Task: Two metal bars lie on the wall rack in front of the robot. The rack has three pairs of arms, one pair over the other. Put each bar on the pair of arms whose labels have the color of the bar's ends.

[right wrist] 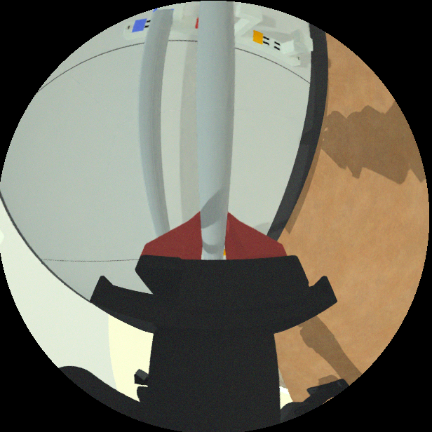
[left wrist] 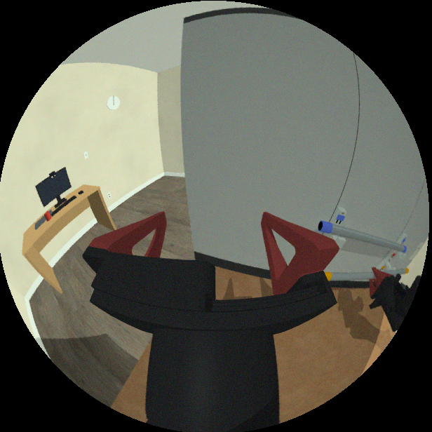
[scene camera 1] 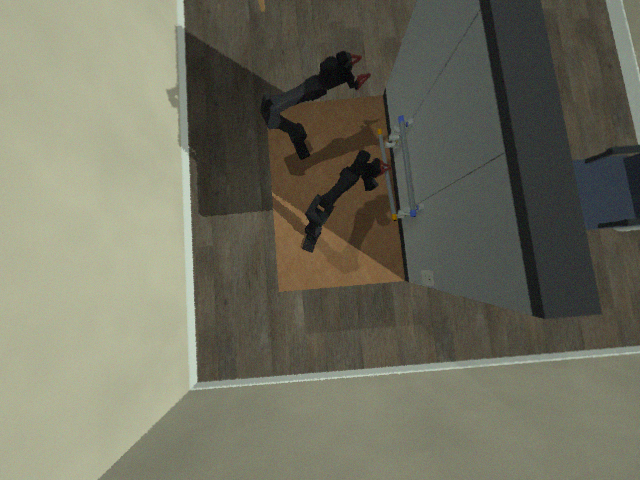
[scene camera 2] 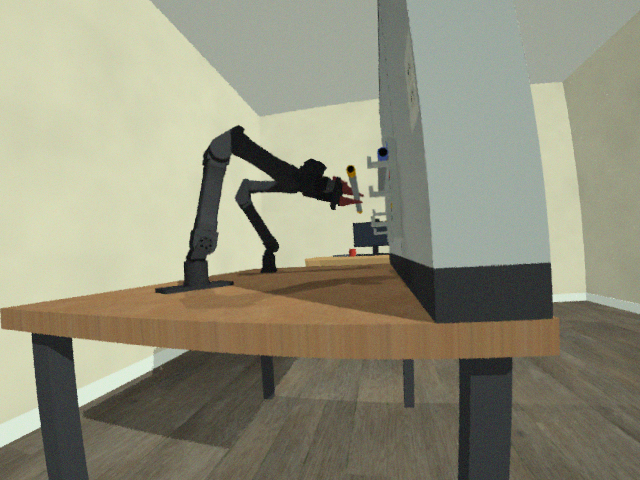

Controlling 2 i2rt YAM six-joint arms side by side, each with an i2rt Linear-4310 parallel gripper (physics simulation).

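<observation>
A grey bar with orange ends is off the rack, in front of it. My right gripper is shut on it near its middle. The bar with blue ends lies on the top arms, beside the blue labels. In the right wrist view a blue label, a red label and an orange label mark the top, middle and bottom arms. My left gripper is open and empty, off to the upper side in scene camera 1.
The grey wall panel stands upright on the wooden table and carries the rack. The hooked middle arm projects toward the held bar. A desk with a monitor stands farther off.
</observation>
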